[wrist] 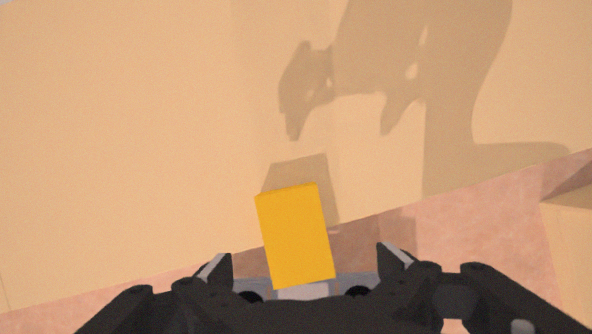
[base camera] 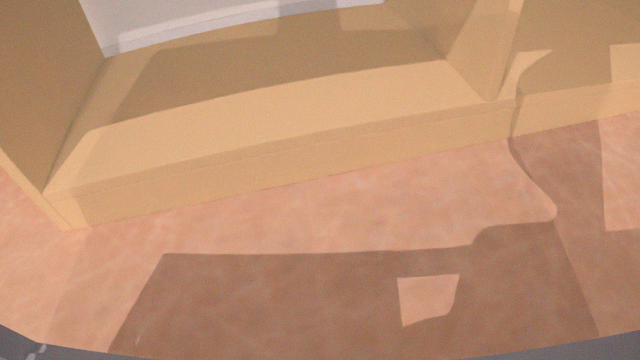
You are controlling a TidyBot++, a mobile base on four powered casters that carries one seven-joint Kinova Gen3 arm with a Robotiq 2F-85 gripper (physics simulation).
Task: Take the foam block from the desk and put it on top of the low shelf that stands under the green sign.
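Places are measured from the arm's base along level axes (x up, y left, z back), in metres.
Pixels of known places: gripper, fingertip midpoint: [wrist: 304, 264].
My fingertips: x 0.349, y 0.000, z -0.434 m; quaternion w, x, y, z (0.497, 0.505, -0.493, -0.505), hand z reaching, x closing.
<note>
For each thing: its top centre in the pictures, then the offset to it from my fingertips. "*": a spot on its surface instead. Level surfaces: height alone.
- yellow foam block, top centre: [wrist: 295, 237] dx -0.091, dy +0.006, dz +0.009 m
- light wooden shelf top, surface height: dx -0.136 m
- pinkish floor, surface height: dx -0.746 m
- upright divider, surface spot: [base camera: 487, 50] * dx -0.602, dy -0.202, dz -0.049 m
The yellow foam block [wrist: 295, 235] is at the front edge of the light wooden shelf top [wrist: 125, 125] in the wrist view, with its shadow on the wood behind it. Its near part overlaps the edge line in this view; its underside is hidden. My gripper [wrist: 304, 264] is open, with one finger to the left and one to the right of the block's near end, apart from it. The base camera shows the lower part of a wooden shelf unit [base camera: 300, 150], with its open compartments; the block does not show there. The green sign does not show in either view.
The pinkish floor [base camera: 280, 200] [wrist: 465, 220] runs along the unit's front. An upright divider [base camera: 487, 50] and a left side panel [base camera: 40, 90] bound one compartment. A pale wall [base camera: 175, 15] shows behind it. The arm's shadow falls across the shelf top.
</note>
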